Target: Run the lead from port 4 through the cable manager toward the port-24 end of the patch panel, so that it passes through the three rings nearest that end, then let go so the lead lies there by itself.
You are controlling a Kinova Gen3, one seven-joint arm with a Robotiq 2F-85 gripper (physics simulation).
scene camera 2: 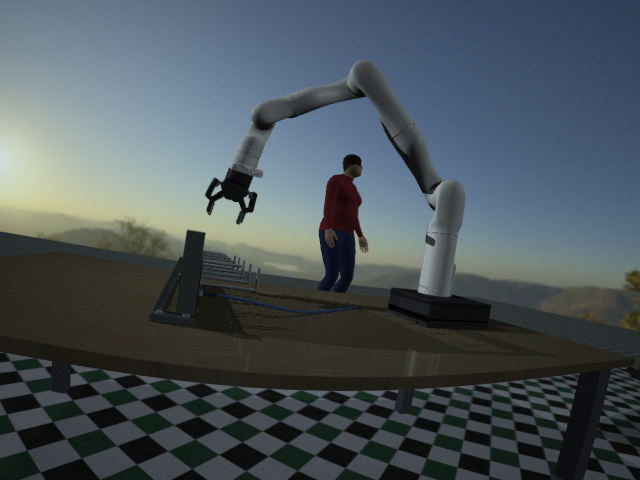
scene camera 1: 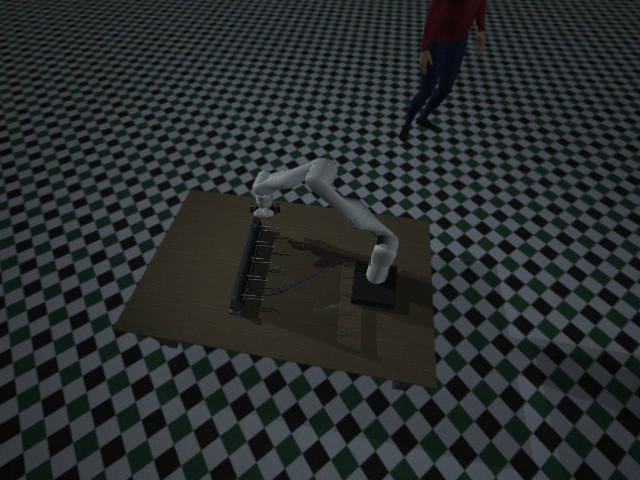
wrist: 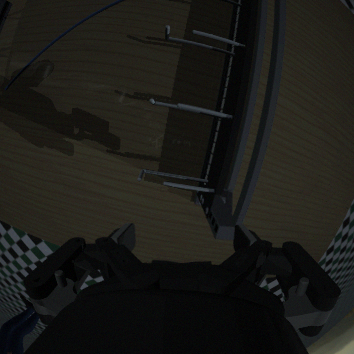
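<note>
The dark patch panel (scene camera 1: 247, 263) (scene camera 2: 192, 273) (wrist: 250, 115) stands upright on the table. Several thin grey cable-manager rings stick out from its face towards the robot base; in the wrist view a near ring (wrist: 200, 108) and the one at the panel's end (wrist: 175, 176) show. The blue lead (scene camera 1: 305, 281) (scene camera 2: 289, 310) (wrist: 55, 42) leaves the panel near its opposite end and curves across the table to a loose end near the base, away from the far rings. My gripper (scene camera 1: 264, 209) (scene camera 2: 224, 217) (wrist: 183, 235) is open and empty, high above the panel's far end, well away from the lead.
The black robot base (scene camera 1: 374, 297) (scene camera 2: 439, 310) stands on the wooden table (scene camera 1: 180, 289) (scene camera 2: 310, 356). The ring tips rise as short upright prongs in the second scene view. A person in a red top (scene camera 1: 444, 67) (scene camera 2: 342, 204) stands beyond the table.
</note>
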